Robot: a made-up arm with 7 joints. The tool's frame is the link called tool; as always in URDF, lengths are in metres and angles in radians. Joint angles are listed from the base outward.
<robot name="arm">
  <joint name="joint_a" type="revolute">
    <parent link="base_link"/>
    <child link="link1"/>
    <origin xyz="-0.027 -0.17 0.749" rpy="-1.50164 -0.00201 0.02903"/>
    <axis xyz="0 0 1"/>
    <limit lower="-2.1" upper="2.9"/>
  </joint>
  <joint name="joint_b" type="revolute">
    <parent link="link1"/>
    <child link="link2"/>
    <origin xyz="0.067 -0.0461 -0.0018" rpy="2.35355 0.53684 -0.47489"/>
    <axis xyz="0 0 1"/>
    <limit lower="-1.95" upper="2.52"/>
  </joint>
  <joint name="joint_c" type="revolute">
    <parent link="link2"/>
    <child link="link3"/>
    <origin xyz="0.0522 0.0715 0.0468" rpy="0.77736 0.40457 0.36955"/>
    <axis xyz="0 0 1"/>
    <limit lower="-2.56" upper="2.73"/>
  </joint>
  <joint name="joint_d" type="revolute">
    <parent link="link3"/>
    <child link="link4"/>
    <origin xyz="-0.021 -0.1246 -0.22" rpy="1.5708 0 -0.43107"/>
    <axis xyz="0 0 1"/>
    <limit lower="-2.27" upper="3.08"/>
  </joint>
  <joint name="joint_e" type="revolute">
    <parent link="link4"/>
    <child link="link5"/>
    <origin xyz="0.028 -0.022 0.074" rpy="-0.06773 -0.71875 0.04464"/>
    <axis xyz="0 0 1"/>
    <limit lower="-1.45" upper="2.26"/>
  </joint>
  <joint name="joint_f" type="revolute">
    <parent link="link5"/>
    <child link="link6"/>
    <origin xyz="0.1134 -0.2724 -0.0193" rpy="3.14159 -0.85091 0"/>
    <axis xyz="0 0 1"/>
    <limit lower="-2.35" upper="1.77"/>
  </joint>
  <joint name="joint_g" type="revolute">
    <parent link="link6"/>
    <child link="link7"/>
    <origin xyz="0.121 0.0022 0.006" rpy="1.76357 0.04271 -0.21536"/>
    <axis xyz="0 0 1"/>
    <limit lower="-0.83" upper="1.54"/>
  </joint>
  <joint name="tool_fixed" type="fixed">
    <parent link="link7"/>
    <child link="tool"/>
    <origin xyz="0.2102 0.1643 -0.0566" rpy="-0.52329 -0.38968 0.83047"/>
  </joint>
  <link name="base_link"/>
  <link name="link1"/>
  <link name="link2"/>
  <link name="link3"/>
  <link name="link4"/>
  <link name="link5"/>
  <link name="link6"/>
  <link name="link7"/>
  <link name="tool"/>
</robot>
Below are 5 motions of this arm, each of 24 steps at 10 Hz.
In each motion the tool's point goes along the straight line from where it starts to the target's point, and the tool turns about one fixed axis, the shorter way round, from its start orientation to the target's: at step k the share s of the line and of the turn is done. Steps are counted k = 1, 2, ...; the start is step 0. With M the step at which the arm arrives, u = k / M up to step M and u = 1 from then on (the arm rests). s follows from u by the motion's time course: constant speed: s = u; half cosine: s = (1 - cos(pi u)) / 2; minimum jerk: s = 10 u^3 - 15 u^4 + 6 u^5.
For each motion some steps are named. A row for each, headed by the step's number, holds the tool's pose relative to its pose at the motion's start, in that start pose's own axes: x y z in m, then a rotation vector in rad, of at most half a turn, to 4 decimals.
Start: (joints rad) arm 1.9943 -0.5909 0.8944 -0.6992 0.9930 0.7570 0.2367
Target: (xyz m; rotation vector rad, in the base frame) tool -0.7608 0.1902 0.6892 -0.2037 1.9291 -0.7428
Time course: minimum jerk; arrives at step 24
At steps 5, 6, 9, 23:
5: -0.0303 -0.0386 0.0156 -0.0586 0.0311 0.0107
6: -0.0487 -0.0619 0.0250 -0.0940 0.0499 0.0172
9: -0.1294 -0.1645 0.0664 -0.2500 0.1327 0.0457
23: -0.4698 -0.5974 0.2412 -0.9079 0.4819 0.1660

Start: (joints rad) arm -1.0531 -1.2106 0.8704 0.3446 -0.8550 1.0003 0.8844
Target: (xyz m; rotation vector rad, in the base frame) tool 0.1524 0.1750 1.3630 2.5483 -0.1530 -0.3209
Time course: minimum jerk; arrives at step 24
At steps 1, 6, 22, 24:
1: -0.0001 -0.0001 0.0001 -0.0005 -0.0003 -0.0004
6: -0.0218 -0.0131 0.0205 -0.0758 -0.0513 -0.0568
22: -0.2096 -0.1260 0.1968 -0.7284 -0.4933 -0.5457
24: -0.2106 -0.1267 0.1978 -0.7321 -0.4958 -0.5485

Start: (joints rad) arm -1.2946 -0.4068 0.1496 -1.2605 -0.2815 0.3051 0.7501
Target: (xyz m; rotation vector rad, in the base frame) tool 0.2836 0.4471 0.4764 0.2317 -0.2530 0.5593
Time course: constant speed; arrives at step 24
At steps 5, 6, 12, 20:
5: -0.0350 -0.0672 -0.0087 -0.1150 0.0776 -0.1332
6: -0.0420 -0.0807 -0.0105 -0.1380 0.0931 -0.1599
12: -0.0841 -0.1614 -0.0209 -0.2761 0.1862 -0.3198
20: -0.1401 -0.2690 -0.0349 -0.4602 0.3103 -0.5330

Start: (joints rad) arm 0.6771 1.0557 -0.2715 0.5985 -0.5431 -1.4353 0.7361
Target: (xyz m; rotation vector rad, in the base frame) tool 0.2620 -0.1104 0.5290 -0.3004 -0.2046 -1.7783
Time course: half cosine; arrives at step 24
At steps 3, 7, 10, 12, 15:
3: -0.0026 -0.0106 -0.0017 -0.0112 0.0349 -0.0717
7: -0.0132 -0.0546 -0.0086 -0.0575 0.1793 -0.3685
10: -0.0251 -0.1033 -0.0162 -0.1089 0.3398 -0.6981
12: -0.0338 -0.1394 -0.0219 -0.1469 0.4584 -0.9419
15: -0.0468 -0.1928 -0.0303 -0.2031 0.6338 -1.3023

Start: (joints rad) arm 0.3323 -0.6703 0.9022 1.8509 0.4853 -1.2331 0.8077
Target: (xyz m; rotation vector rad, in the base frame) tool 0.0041 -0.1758 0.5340 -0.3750 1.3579 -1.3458
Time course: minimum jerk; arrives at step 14
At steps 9, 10, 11, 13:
9: -0.0409 -0.0824 0.0066 -0.2803 -0.0138 0.7833
10: -0.0464 -0.0935 0.0075 -0.3181 -0.0157 0.8889
11: -0.0505 -0.1017 0.0082 -0.3461 -0.0171 0.9671
13: -0.0541 -0.1090 0.0088 -0.3707 -0.0183 1.0359

